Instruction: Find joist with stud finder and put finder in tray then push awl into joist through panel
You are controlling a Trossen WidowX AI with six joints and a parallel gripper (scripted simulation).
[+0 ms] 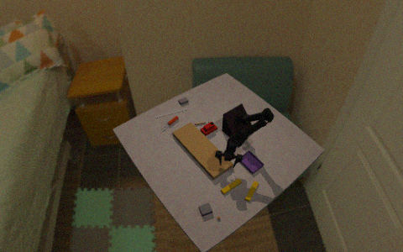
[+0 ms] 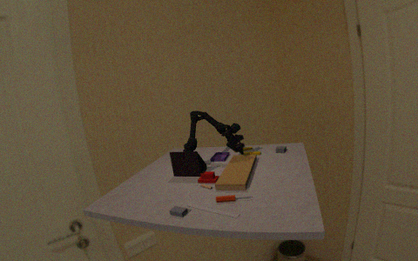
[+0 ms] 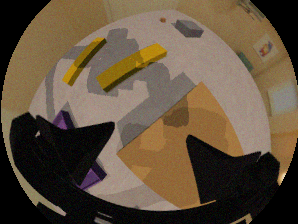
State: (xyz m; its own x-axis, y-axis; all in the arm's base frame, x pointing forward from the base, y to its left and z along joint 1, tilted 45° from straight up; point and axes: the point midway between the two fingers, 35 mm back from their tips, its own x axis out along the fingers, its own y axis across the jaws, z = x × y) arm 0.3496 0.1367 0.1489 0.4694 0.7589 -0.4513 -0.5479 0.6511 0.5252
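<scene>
Now: gripper tip 36 cm to the left of the red stud finder, 20 cm past it and 1 cm above it. From my gripper tip the other things lie so: purple tray (18 cm behind, 9 cm to the left, 4 cm below); orange-handled tool (64 cm to the right, 4 cm below, 3 cm ahead); awl (45 cm to the right, 21 cm behind, 5 cm below).
</scene>
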